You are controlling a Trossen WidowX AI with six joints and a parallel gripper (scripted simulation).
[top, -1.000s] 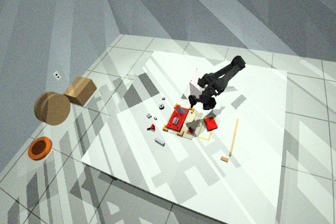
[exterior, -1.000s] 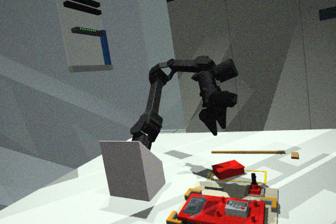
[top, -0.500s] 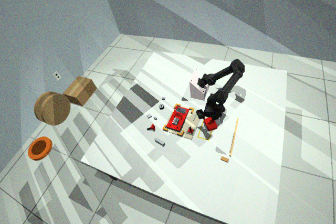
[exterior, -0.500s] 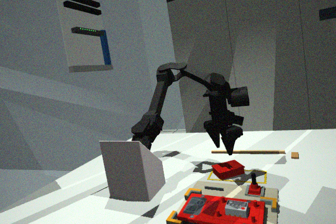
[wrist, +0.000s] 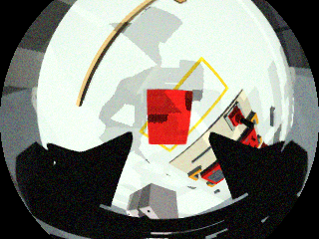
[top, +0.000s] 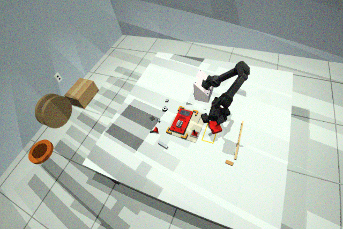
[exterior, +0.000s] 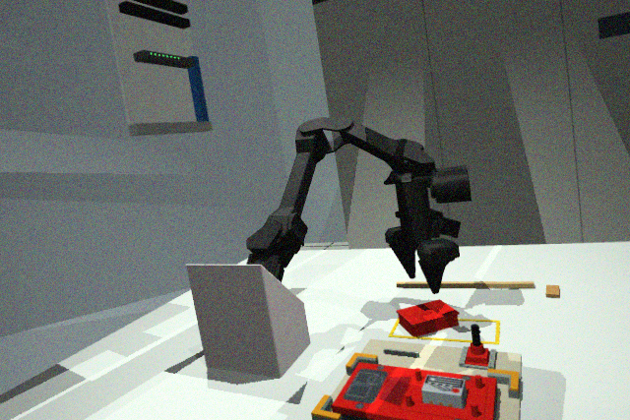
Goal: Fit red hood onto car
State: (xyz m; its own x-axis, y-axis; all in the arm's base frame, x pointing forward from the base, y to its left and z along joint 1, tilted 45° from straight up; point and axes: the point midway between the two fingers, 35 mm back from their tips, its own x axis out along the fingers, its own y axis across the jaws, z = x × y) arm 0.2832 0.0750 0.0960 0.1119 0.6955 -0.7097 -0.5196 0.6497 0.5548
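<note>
The red hood lies 6 cm below my gripper tip. From my gripper tip the other things lie so: grey engine block 25 cm to the right, 5 cm below, 4 cm ahead; then wooden stick 17 cm to the left, 7 cm below, 6 cm ahead.
</note>
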